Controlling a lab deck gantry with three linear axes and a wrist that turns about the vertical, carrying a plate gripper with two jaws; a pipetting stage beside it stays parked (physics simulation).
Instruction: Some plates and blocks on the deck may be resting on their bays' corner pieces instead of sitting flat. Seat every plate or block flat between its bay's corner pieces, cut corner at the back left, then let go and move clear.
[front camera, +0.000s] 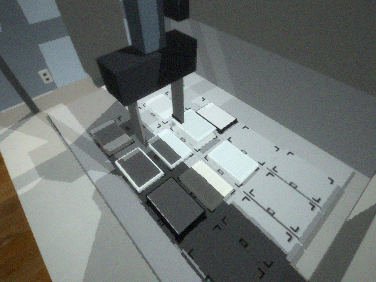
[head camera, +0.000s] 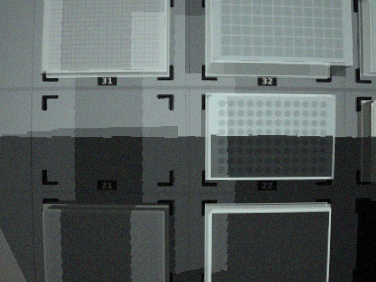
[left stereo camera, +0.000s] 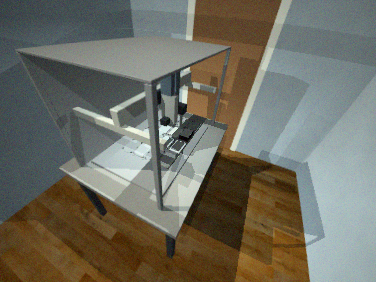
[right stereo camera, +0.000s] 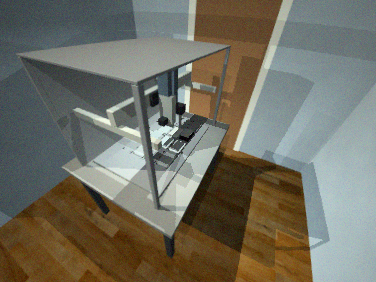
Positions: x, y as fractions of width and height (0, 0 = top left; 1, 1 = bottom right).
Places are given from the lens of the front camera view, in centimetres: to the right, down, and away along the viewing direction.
my gripper (front camera: 0.43, 0.46): -6, -3, 49
bay 44 (front camera: 0.83, 0.65): 34, 12, 56
